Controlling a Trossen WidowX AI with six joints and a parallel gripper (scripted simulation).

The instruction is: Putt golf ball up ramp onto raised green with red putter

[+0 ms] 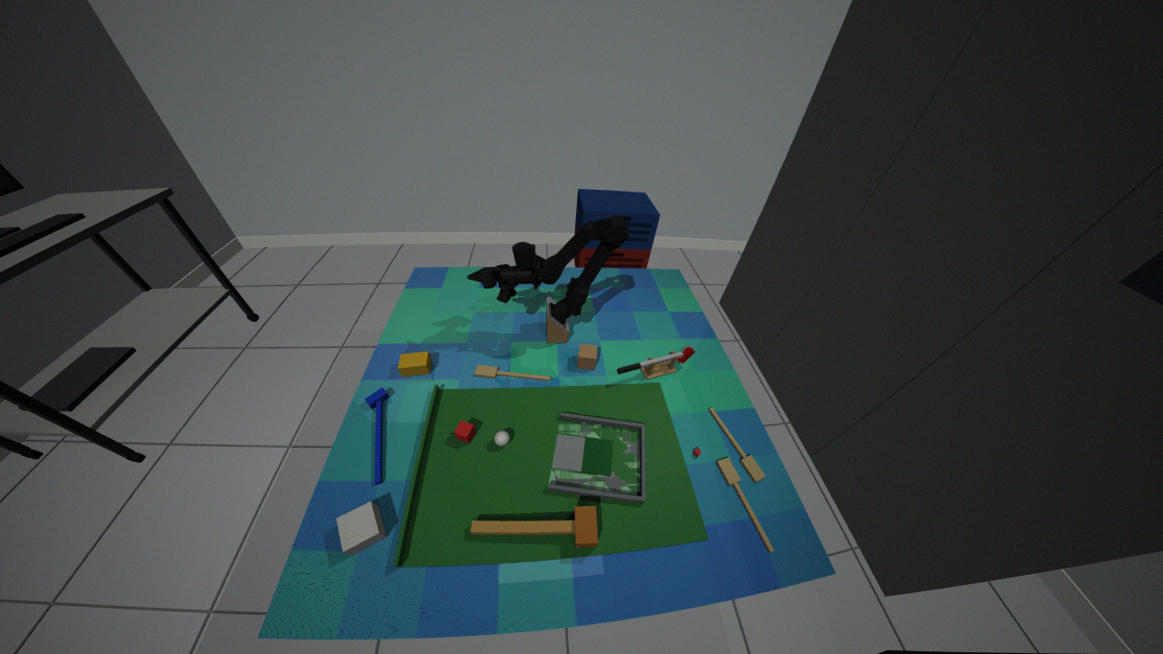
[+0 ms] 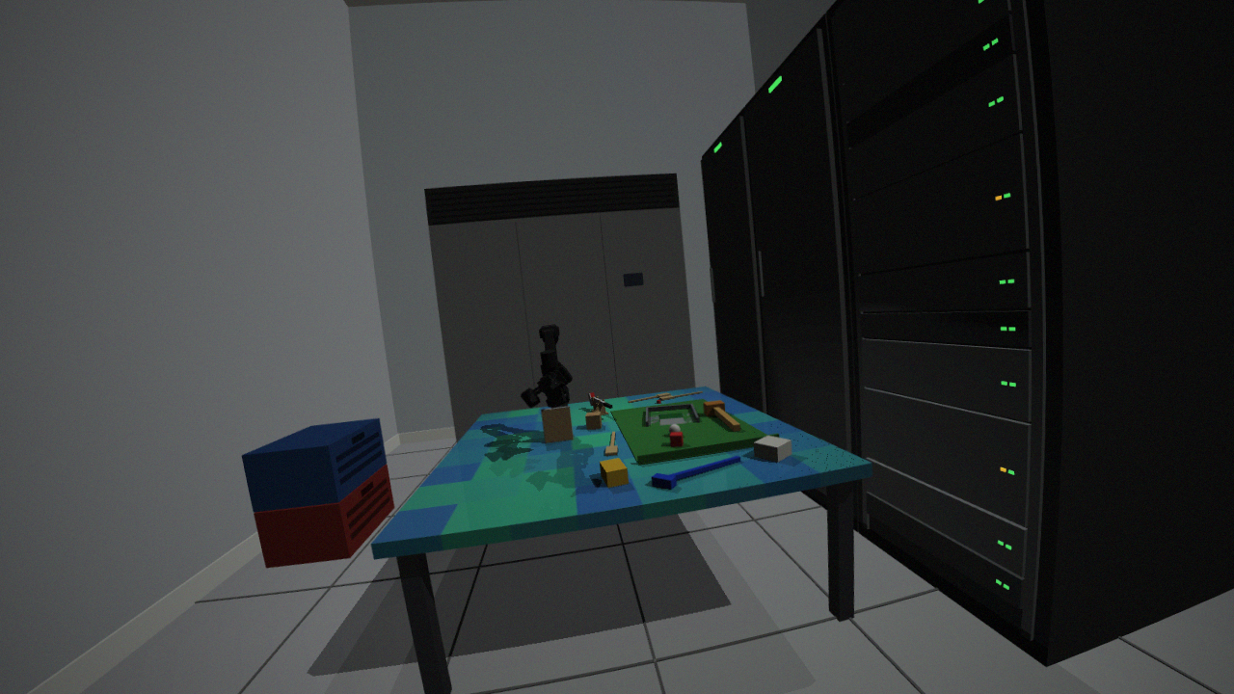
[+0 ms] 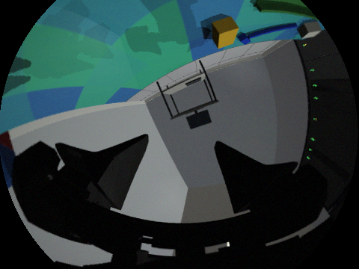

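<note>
Now: the red putter 25 cm ahead of my gripper tip, 60 cm to the left of it and 18 cm below it. Round my gripper tip: red cube 44 cm ahead, 2 cm to the right, 21 cm below; white golf ball 47 cm ahead, 9 cm to the left, 21 cm below; yellow block 18 cm ahead, 21 cm to the right, 21 cm below.
</note>
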